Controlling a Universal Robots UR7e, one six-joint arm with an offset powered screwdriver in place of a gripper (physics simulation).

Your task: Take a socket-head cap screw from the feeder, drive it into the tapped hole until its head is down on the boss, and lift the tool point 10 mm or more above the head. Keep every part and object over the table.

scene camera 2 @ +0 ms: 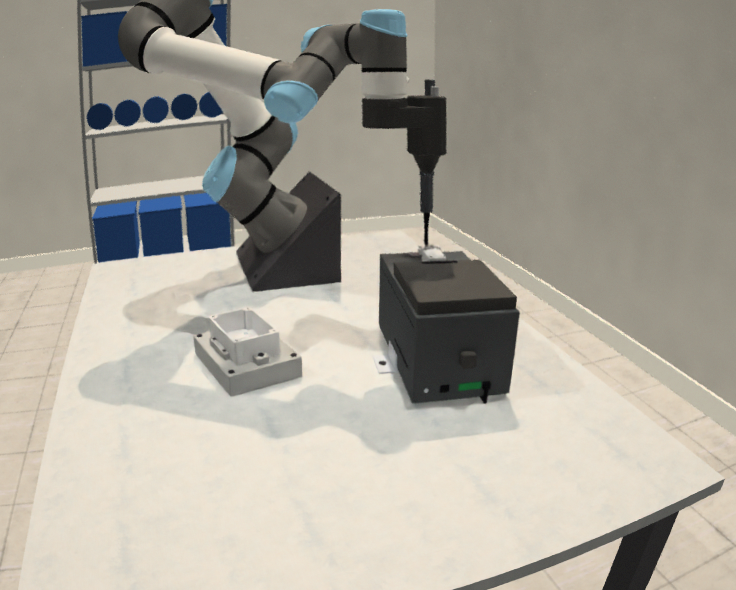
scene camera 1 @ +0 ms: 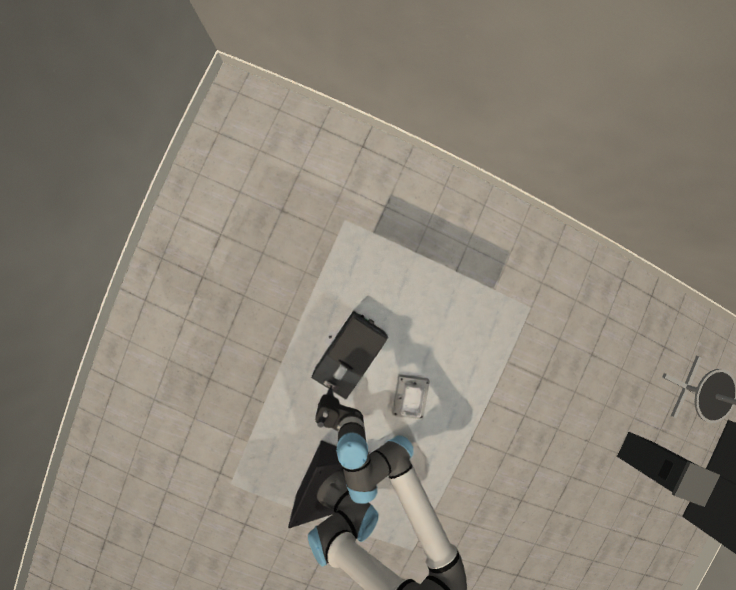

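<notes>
The black feeder (scene camera 1: 362,338) (scene camera 2: 460,344) stands on the table (scene camera 1: 423,276) (scene camera 2: 184,503), with a small pale metal part on top at its far end in scene camera 2. My screwdriver (scene camera 1: 329,388) (scene camera 2: 426,243) is upright, its thin tip at this pale part. Whether the tip touches it, and whether a screw is on the tip, cannot be told; no separate screw can be made out. A light grey open-topped housing (scene camera 1: 412,399) (scene camera 2: 258,349) sits in a grey fixture block (scene camera 2: 264,379). A small boss (scene camera 2: 261,357) with a dark hole shows at the housing's near side.
The dark wedge-shaped arm mount (scene camera 1: 313,485) (scene camera 2: 307,245) stands on the table behind the feeder and the housing in scene camera 2. A small white plate (scene camera 2: 383,363) with a dark spot lies at the feeder's left foot. A shelf unit (scene camera 2: 84,153) with blue bins stands behind the table.
</notes>
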